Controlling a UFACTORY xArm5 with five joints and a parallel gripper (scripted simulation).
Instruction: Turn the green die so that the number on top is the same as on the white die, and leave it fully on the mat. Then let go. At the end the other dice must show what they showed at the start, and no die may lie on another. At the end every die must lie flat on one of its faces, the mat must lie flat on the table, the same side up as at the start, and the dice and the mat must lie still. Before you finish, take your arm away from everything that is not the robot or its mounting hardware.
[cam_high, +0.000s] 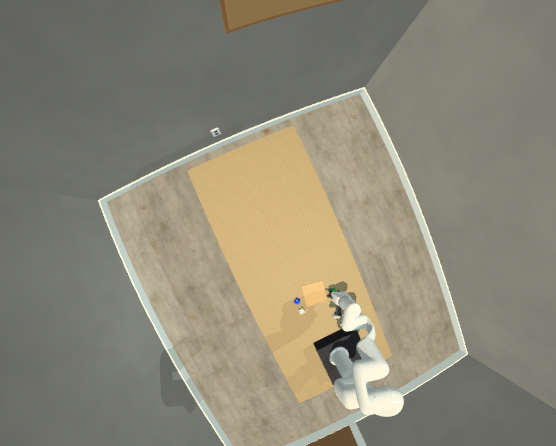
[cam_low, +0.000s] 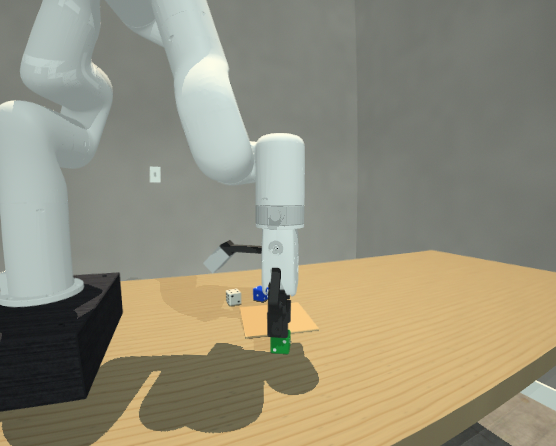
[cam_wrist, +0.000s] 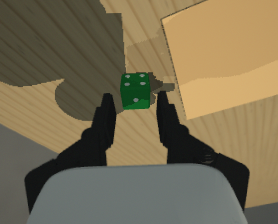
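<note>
The green die is 40 mm below my hand. Round my hand: blue die: 230 mm to the left, 50 mm ahead, 40 mm below; then tan mat: 110 mm to the left, 50 mm below, 40 mm ahead; then white die: 240 mm to the left, 40 mm below, 20 mm behind.
</note>
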